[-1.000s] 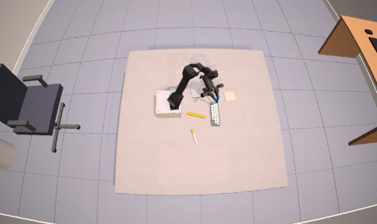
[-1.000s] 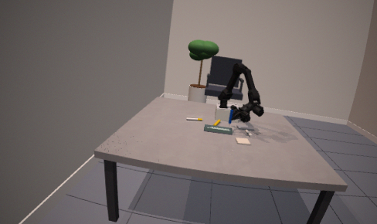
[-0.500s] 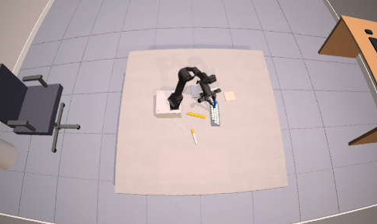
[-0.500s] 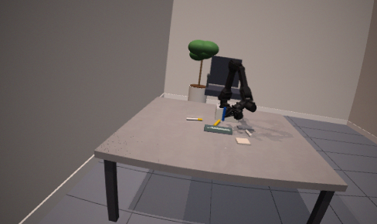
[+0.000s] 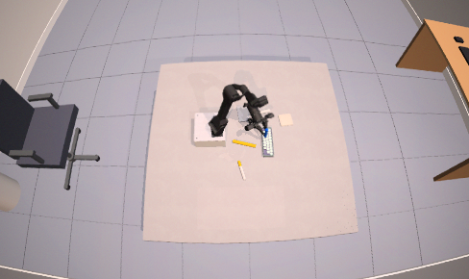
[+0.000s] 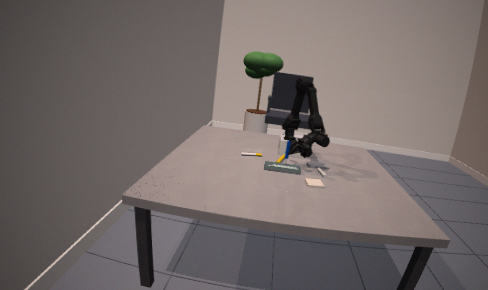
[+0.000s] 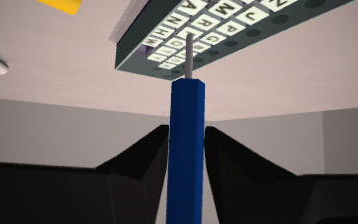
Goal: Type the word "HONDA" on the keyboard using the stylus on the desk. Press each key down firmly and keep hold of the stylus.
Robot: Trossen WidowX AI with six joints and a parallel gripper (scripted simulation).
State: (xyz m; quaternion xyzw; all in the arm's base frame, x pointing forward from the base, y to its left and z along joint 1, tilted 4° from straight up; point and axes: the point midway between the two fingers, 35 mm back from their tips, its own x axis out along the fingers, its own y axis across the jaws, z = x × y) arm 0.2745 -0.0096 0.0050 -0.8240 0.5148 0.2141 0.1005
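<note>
Right now the yellow bar is 130 mm behind my gripper tip, 10 mm to the right of it and 80 mm below it. Round my gripper tip: grey stylus tip (50 mm below); blue stylus (10 mm below); tan pad (160 mm ahead, 140 mm to the left, 80 mm below).
</note>
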